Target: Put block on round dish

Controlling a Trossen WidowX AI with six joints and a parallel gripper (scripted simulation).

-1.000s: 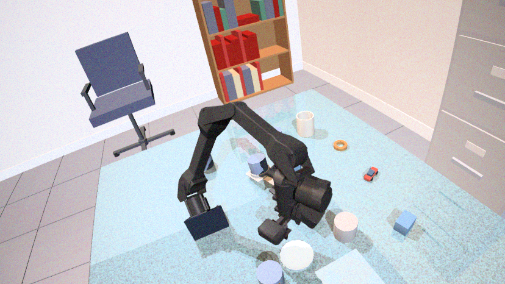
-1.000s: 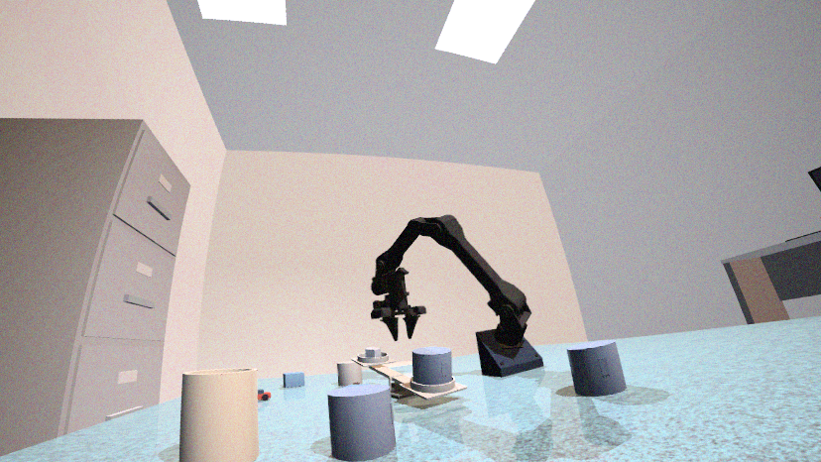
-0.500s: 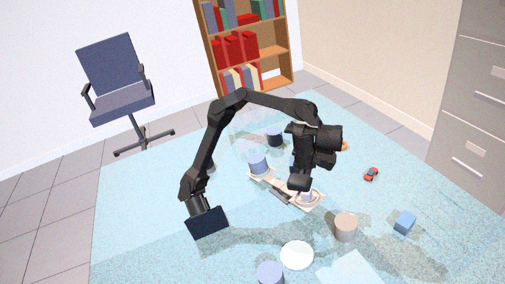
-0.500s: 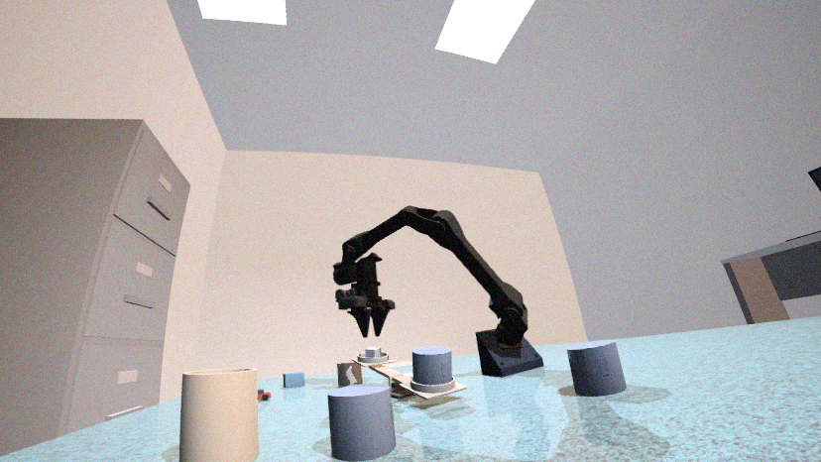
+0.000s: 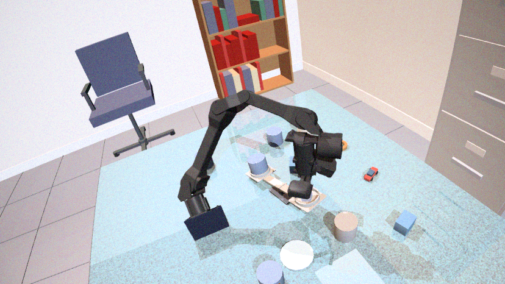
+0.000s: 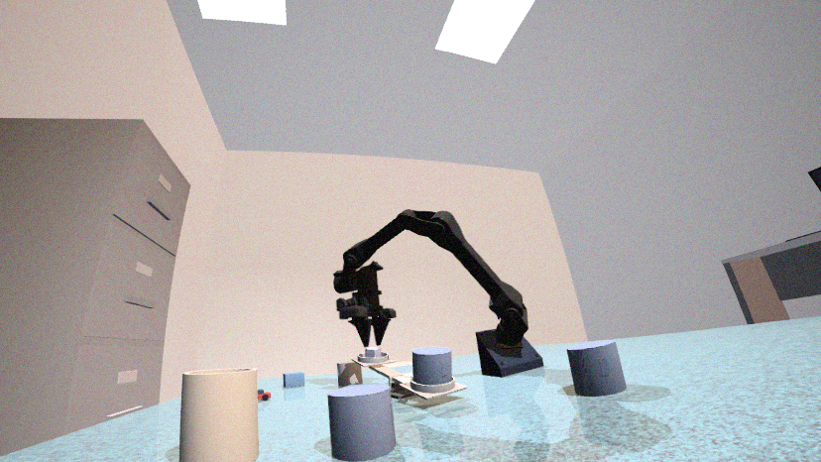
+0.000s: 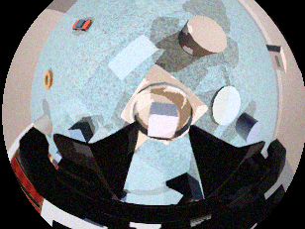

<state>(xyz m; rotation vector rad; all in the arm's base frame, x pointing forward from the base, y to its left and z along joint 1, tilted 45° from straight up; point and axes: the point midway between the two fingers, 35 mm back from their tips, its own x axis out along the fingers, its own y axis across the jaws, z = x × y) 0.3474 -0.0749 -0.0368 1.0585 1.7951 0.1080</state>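
My gripper tip is 20 mm above the block. Round my gripper tip: small red car 290 mm ahead, 40 mm to the left, 90 mm below; small balance 40 mm behind, 120 mm to the left, 80 mm below; white round dish 100 mm behind, 140 mm to the right, 100 mm below.
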